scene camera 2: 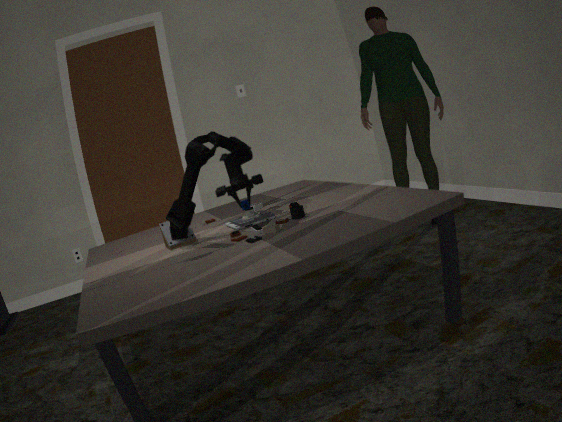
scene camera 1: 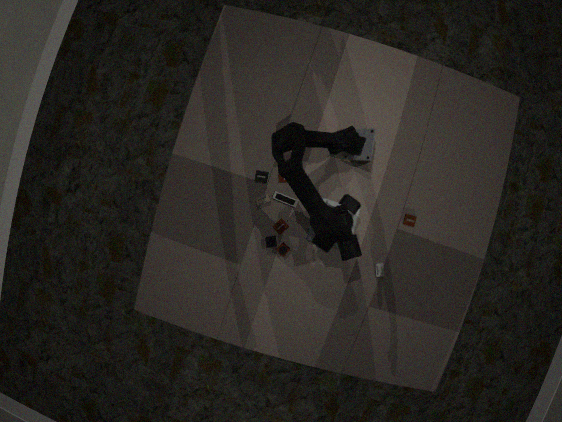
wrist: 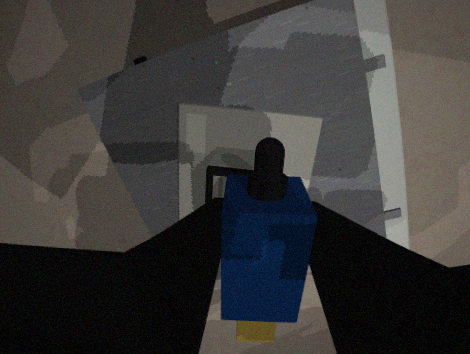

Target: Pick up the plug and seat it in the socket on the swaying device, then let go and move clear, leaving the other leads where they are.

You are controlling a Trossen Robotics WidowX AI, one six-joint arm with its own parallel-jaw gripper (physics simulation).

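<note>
My gripper (scene camera 2: 245, 206) (wrist: 263, 210) is shut on the blue plug (scene camera 2: 244, 203) (wrist: 260, 295), held above the device. In the wrist view the plug is tilted between the black fingers, its black round stub at the upper end and a yellow tip (wrist: 256, 331) showing at its lower end. The device (scene camera 2: 236, 224) (wrist: 300, 75) is a grey plate with pale edges and a pale raised block (wrist: 295, 132). The black-rimmed socket (wrist: 209, 184) shows on the block left of the plug, partly hidden by plug and finger. The plug's tip is outside the socket.
Near the device lie a dark block (scene camera 1: 261, 176), an orange block (scene camera 1: 281, 226), a black-centred white frame (scene camera 1: 285, 199) and small dark and orange pieces. Another orange block (scene camera 1: 409, 220) and a white piece (scene camera 1: 379, 270) lie apart. A black object (scene camera 2: 296, 210) stands beyond the device.
</note>
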